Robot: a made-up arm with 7 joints.
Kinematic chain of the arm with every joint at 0, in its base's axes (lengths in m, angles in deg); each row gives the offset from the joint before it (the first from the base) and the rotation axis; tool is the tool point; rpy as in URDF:
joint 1: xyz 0 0 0.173 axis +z
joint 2: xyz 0 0 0 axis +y
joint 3: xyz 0 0 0.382 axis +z
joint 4: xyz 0.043 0 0 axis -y
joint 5: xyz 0.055 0 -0.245 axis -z
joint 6: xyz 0 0 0 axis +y
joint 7: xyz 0.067 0 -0.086 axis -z
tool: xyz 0 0 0 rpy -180 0 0
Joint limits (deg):
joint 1: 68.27..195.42
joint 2: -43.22..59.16
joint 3: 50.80..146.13
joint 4: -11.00..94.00
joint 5: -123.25..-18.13
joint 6: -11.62..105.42
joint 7: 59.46..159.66
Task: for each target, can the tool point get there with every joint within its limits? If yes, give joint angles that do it. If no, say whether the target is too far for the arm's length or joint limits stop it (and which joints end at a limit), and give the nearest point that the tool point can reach.
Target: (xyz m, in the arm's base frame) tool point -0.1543 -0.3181 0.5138
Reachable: yes | joints 153.05 16.93 115.09 78.42 -49.06 79.20 82.67
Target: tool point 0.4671 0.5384 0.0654
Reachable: no: joint limits stop it (at a limit: joint 1, joint 2, joint 3, joint 4, joint 6) | nearest point 0.0291 0.5816 0.1738 | short by 0.453 m
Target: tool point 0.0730 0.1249 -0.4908
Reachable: no: joint limits stop it (at a limit: joint 1, joint 2, joint 3) | nearest point -0.0292 0.2135 0.0600 | short by 0.567 m
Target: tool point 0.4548 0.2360 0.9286
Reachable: no: too far | nearest point 0.3617 -0.0484 0.6792 | short by 0.390 m
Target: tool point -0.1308 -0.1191 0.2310
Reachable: yes | joints 138.89 43.53 107.49 15.29 -64.96 54.80 87.13
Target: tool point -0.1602 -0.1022 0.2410
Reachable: yes | joints 126.87 45.47 96.98 16.17 -95.38 29.94 68.76
